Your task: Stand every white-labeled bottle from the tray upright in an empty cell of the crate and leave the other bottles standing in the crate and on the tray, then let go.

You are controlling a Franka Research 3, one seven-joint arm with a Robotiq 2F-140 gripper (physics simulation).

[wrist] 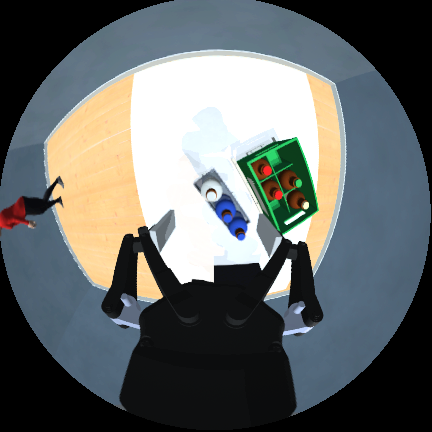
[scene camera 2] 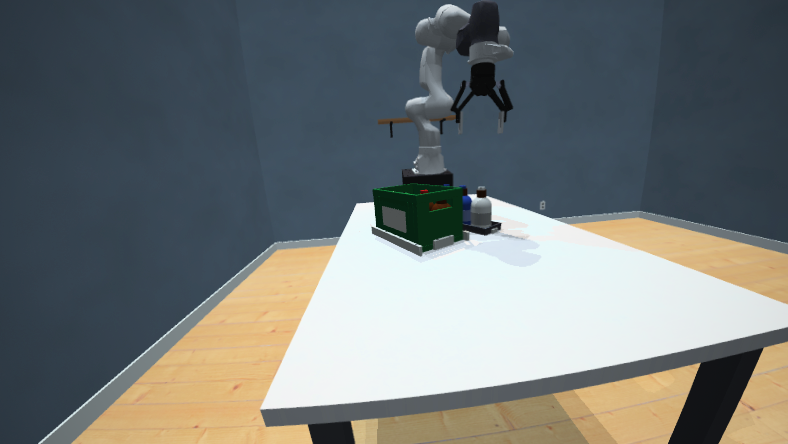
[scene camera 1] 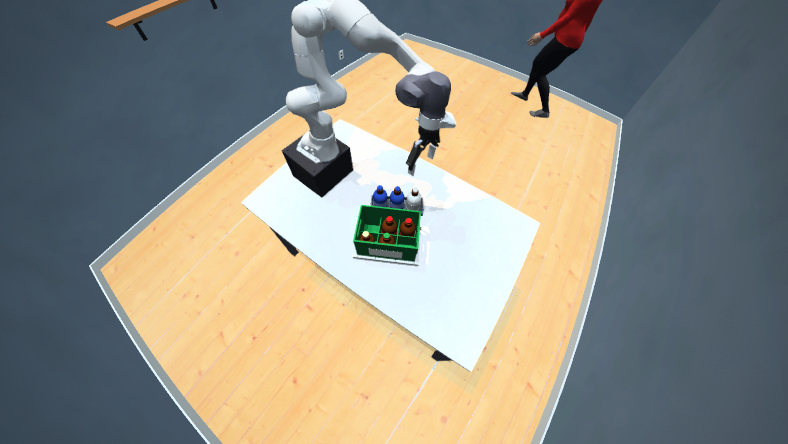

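A white bottle [scene camera 1: 414,199] [scene camera 2: 481,209] [wrist: 210,190] stands at one end of the small dark tray [scene camera 2: 485,228] [wrist: 214,173]. Two blue bottles, one [scene camera 1: 379,197] [wrist: 238,228] at the other end and one [scene camera 1: 397,197] [wrist: 225,208] in the middle, stand in line with it. The green crate [scene camera 1: 410,254] [scene camera 2: 438,227] [wrist: 245,167] has six cells. Two red-capped, one green-capped and one cream-capped brown bottle stand in it. In scene camera 1 its back-left and front-right cells are empty. My gripper [scene camera 1: 421,162] [scene camera 2: 480,131] [wrist: 215,220] is open and empty, high above the table, behind the tray in scene camera 1.
Low pale rails [scene camera 2: 397,241] run along the crate's base. The crate's walls and dividers rise close beside the tray. The black robot base [scene camera 1: 321,175] stands at the table's back left. A person in red [scene camera 1: 576,24] [wrist: 15,212] stands on the floor away from the table.
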